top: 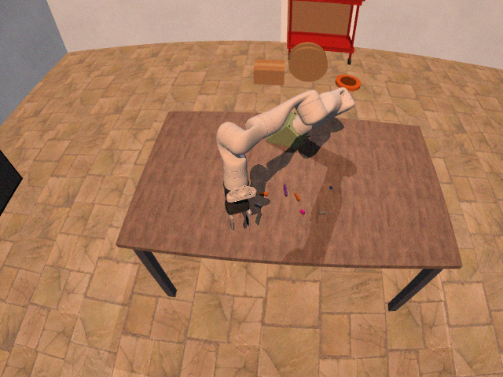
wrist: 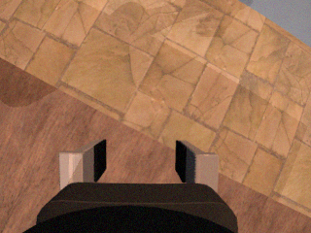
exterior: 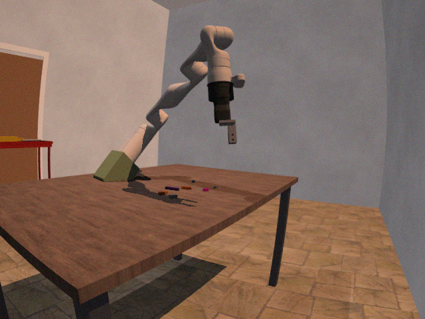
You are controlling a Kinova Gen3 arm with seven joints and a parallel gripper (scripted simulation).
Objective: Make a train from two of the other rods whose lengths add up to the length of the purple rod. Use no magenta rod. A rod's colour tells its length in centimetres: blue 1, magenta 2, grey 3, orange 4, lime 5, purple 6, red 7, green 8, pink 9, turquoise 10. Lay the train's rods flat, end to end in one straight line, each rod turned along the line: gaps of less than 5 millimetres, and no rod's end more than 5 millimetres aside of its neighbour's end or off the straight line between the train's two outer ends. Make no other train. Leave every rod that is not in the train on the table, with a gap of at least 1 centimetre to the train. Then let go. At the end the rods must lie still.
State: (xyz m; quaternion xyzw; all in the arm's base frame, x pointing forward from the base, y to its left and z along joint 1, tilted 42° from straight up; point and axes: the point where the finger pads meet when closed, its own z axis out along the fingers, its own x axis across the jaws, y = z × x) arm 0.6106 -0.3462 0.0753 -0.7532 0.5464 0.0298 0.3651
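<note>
The orange rod lies 29 cm behind my hand, 22 cm below it and 6 cm to the left of it. The rest, counted from my hand: magenta rod: 23 cm to the left, 22 cm below, 21 cm behind; then purple rod: 32 cm behind, 22 cm below, 16 cm to the left; then blue rod: 37 cm to the left, 35 cm behind, 22 cm below.
</note>
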